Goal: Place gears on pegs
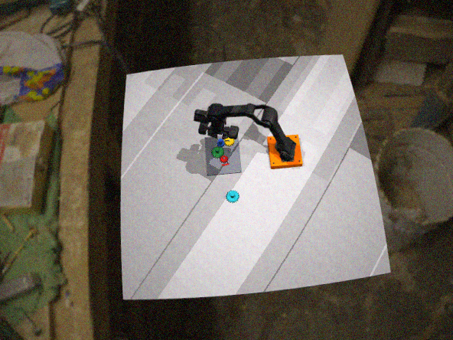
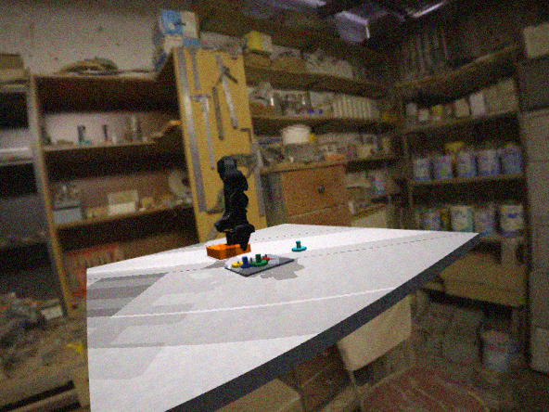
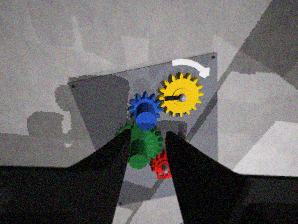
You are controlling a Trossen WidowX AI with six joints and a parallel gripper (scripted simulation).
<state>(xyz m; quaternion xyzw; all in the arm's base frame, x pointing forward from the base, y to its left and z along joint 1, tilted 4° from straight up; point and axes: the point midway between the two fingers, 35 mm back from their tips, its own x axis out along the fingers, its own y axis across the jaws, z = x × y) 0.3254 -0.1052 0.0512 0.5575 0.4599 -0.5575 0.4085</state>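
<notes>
The blue gear is 50 mm below my gripper tip. Also, from my gripper tip: white arrow (60 mm below, 60 mm behind, 40 mm to the right); yellow gear (60 mm below, 40 mm behind, 10 mm to the right); green gear (50 mm to the left, 50 mm below, 20 mm ahead).
</notes>
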